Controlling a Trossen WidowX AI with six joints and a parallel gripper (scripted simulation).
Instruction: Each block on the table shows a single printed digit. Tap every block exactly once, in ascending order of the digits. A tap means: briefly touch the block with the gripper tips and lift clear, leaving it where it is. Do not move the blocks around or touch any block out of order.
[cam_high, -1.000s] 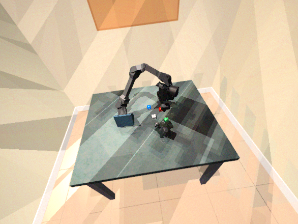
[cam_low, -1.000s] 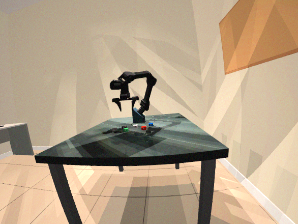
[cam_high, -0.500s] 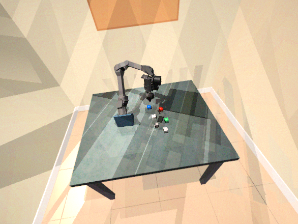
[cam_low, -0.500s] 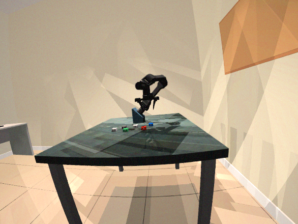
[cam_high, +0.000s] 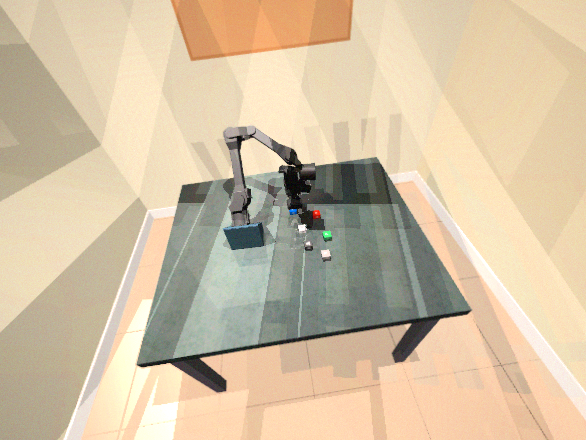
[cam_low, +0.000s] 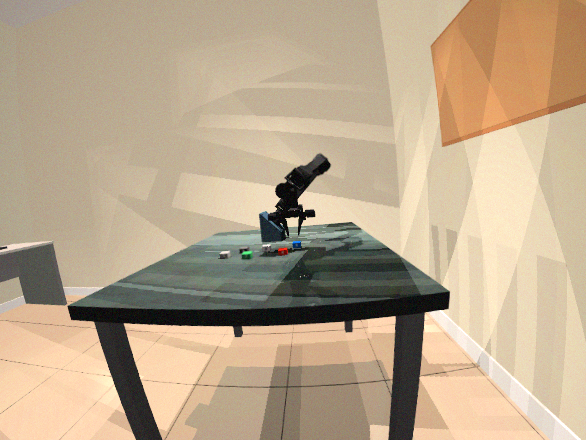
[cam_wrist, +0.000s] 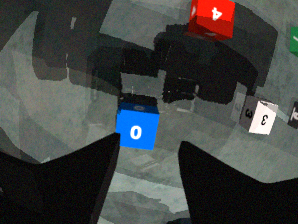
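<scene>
Now: gripper tip 40 mm above the blue block, 10 mm to the right of it and 10 mm past it. Also, from my gripper tip: red block (100 mm ahead, 40 mm below, 30 mm to the right); then white block (110 mm to the right, 40 mm below, 30 mm ahead); then dark grey block (200 mm to the right, 40 mm below, 40 mm ahead).
</scene>
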